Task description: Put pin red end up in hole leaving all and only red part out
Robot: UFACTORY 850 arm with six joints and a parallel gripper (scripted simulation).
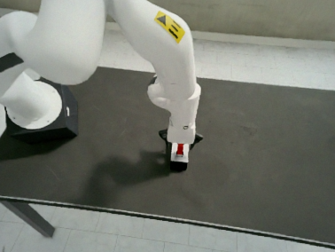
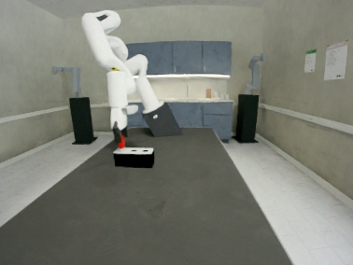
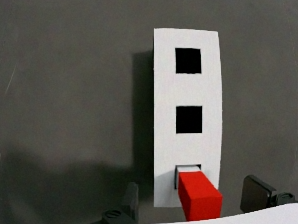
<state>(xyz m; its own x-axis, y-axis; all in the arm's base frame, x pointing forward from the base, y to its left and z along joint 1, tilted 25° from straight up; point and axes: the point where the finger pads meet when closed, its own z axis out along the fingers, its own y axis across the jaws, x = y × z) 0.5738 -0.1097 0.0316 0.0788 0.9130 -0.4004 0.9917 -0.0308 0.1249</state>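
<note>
Now: the pin 20 mm below my hand. Also, from my hand: block: 10 mm ahead, 60 mm to the left, 100 mm below.
</note>
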